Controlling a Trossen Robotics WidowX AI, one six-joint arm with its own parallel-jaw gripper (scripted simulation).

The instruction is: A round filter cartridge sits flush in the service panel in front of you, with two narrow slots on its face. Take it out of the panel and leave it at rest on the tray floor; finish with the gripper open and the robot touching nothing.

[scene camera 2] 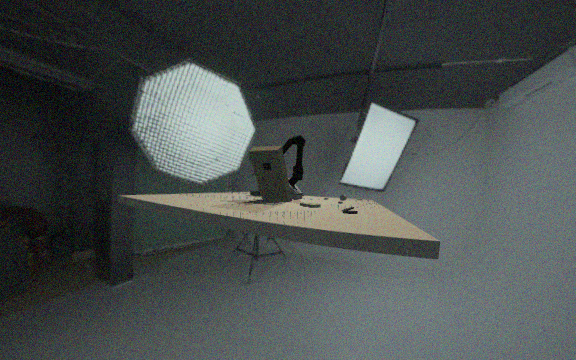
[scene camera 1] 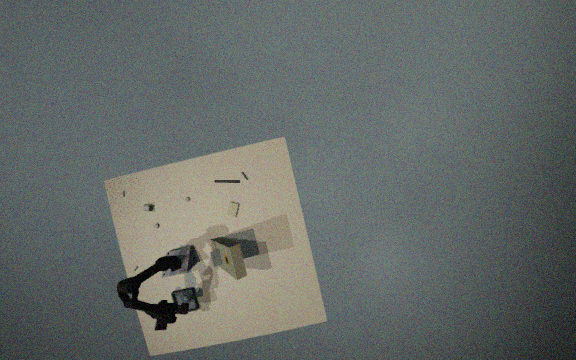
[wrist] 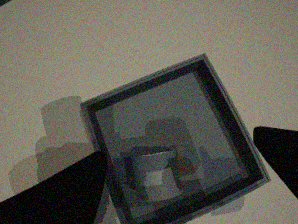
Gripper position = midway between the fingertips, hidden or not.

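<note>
I see a round pale filter cartridge (wrist: 157,176), though scene camera 2 does not show the cartridge, hidden as it is by the tan service panel. That tan service panel (scene camera 1: 231,255) I can see as well. My gripper (wrist: 180,147) holds nothing, and it is open.
</note>
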